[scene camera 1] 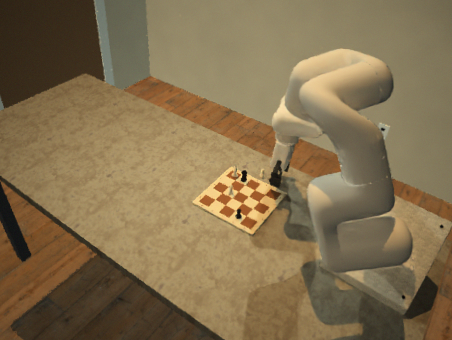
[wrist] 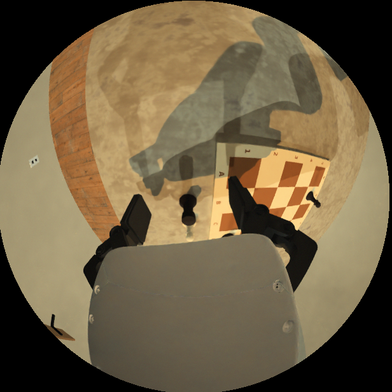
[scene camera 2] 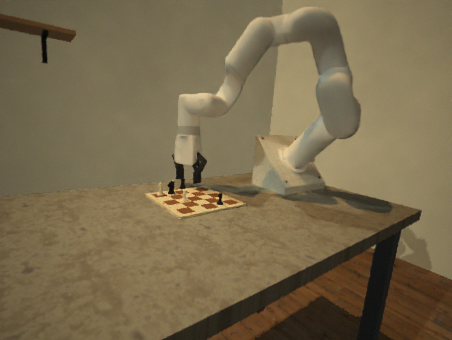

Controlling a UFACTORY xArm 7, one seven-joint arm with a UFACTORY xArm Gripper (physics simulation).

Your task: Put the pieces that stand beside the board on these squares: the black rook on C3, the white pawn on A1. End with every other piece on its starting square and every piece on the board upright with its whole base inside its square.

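Pixels of known places: gripper, fingertip midpoint: (scene camera 1: 279, 178) (scene camera 2: 188, 180); arm's base, link origin: (scene camera 2: 292, 160).
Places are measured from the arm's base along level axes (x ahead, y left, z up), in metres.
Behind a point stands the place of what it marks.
Note:
The black rook (scene camera 2: 182, 183) @[y -0.110, x 0.414, z -0.088 m] (wrist: 188, 210) stands upright beside the board (scene camera 1: 196, 202) @[y 0.142, x 0.520, z -0.099 m] (scene camera 2: 181, 216) @[y 0.147, x 0.528, z -0.100 m] (wrist: 222, 156). The white pawn (scene camera 1: 262, 173) @[y -0.108, x 0.448, z -0.092 m] (wrist: 189, 233) stands beside the board too, just beyond the rook in the wrist view and partly hidden by it. My gripper (scene camera 1: 276, 183) @[y -0.118, x 0.389, z -0.082 m] (scene camera 2: 188, 180) @[y -0.118, x 0.389, z -0.082 m] (wrist: 185, 197) is wide open and empty, pointing down over the rook. In the wrist view the rook shows between the spread fingers, and the right finger hangs over the A1 corner. In scene camera 1 the fingers hide much of the rook. No piece shows on A1.
On the board stand a white piece (scene camera 1: 235, 172) @[y -0.040, x 0.512, z -0.084 m] (scene camera 2: 160, 188) @[y -0.039, x 0.517, z -0.079 m] in the far corner, a black piece (scene camera 1: 244, 176) @[y -0.041, x 0.476, z -0.080 m] (scene camera 2: 171, 187) @[y -0.041, x 0.481, z -0.079 m] near it, a white piece (scene camera 1: 231, 190) @[y 0.035, x 0.468, z -0.087 m] (scene camera 2: 185, 195) @[y 0.037, x 0.468, z -0.084 m] near the middle and a black pawn (scene camera 1: 238, 213) @[y 0.100, x 0.388, z -0.084 m] (scene camera 2: 220, 198) @[y 0.101, x 0.389, z -0.083 m] (wrist: 313, 199) towards another edge.

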